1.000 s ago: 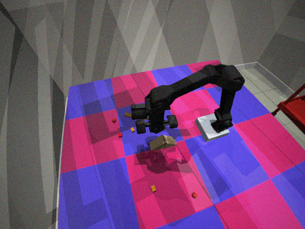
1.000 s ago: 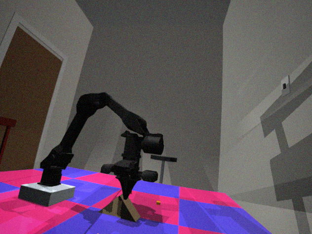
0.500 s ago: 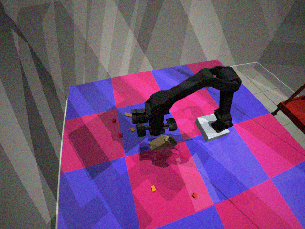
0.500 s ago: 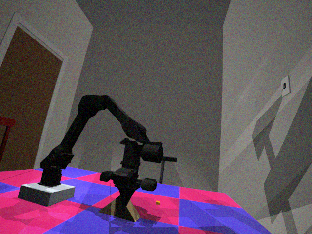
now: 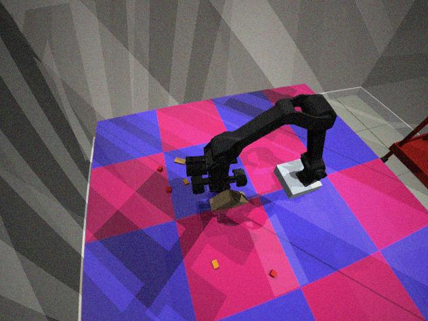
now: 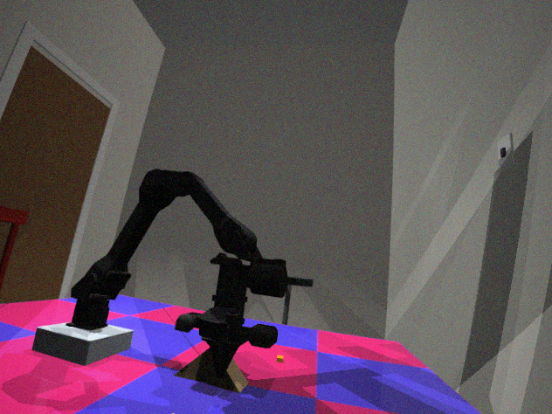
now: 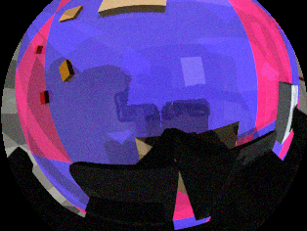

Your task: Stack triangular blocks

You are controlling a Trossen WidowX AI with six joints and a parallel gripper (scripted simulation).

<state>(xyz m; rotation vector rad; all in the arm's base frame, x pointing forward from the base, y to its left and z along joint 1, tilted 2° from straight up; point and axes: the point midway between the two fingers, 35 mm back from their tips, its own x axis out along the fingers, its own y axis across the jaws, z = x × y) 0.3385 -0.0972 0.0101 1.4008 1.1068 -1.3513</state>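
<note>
The long tan piece lies 15 cm to the right of my gripper tip, 2 cm below it and 1 cm behind it. The rest, counted from my gripper tip: tan triangular block 4 cm to the left, 1 cm below, 1 cm behind; brown flat piece 21 cm to the right, 8 cm ahead, 2 cm below.
</note>
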